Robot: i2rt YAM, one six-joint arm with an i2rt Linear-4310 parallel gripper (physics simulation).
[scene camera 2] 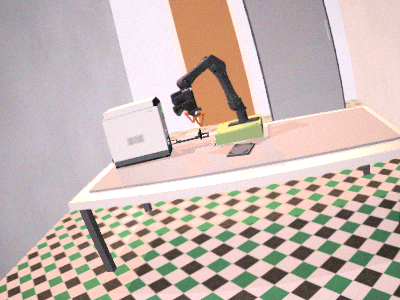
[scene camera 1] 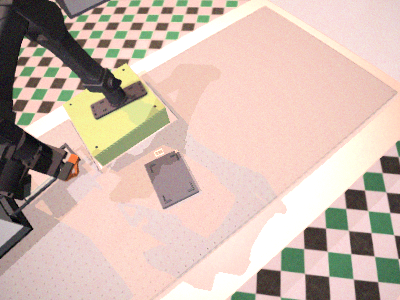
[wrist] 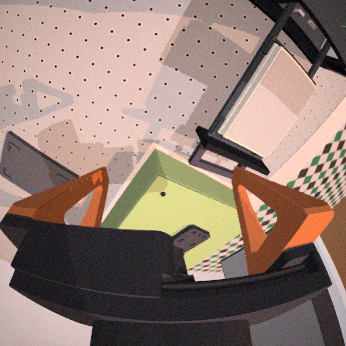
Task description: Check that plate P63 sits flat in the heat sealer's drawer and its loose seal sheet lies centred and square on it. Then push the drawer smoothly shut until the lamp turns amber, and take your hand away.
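Places are measured from the arm's base along level axes (x ahead, y left, z up), in centimetres.
Pixels of known places: gripper, between the fingertips: (scene camera 2: 197, 124) (scene camera 1: 62, 168) (wrist: 169, 173); arm's base, origin of its link: (scene camera 2: 244, 122) (scene camera 1: 119, 100).
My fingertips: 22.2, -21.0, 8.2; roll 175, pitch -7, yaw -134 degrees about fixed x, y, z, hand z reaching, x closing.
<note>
Ahead of a thing's pixels: the offset from my fingertips to its top centre, as dx, dy, dz. "pt": to the spot under its first point. Level surfaces: height alone.
In the wrist view, the heat sealer's drawer (wrist: 252, 161) (scene camera 2: 187, 139) is out, with its dark rails running to the heat sealer (wrist: 327, 22) (scene camera 2: 135, 135) (scene camera 1: 10, 232). Plate P63 {-7.4, -11.3, -7.0} (wrist: 250, 91) lies between the rails and looks flat. The pale seal sheet {-7.4, -11.3, -6.9} (wrist: 272, 107) covers its top, with edges that look parallel to the plate's; exact centring is too fine to tell. The lamp {-10.2, -25.0, +10.8} (scene camera 2: 162, 111) shows green. My gripper (wrist: 169, 173) (scene camera 2: 196, 121) (scene camera 1: 74, 166) is open and empty, above the table by the drawer's handle end, apart from it.
The lime base block (scene camera 1: 117, 112) (scene camera 2: 240, 131) (wrist: 200, 192) carries the arm beside the drawer's outer end. A dark grey flat pad {pt +11.6, +25.5, -14.0} (scene camera 1: 172, 180) (scene camera 2: 241, 149) (wrist: 32, 162) lies on the dotted table mat {dz -15.1} (scene camera 1: 280, 115), with a small white label {pt -0.2, +25.7, -15.1} (scene camera 1: 159, 152) by it.
</note>
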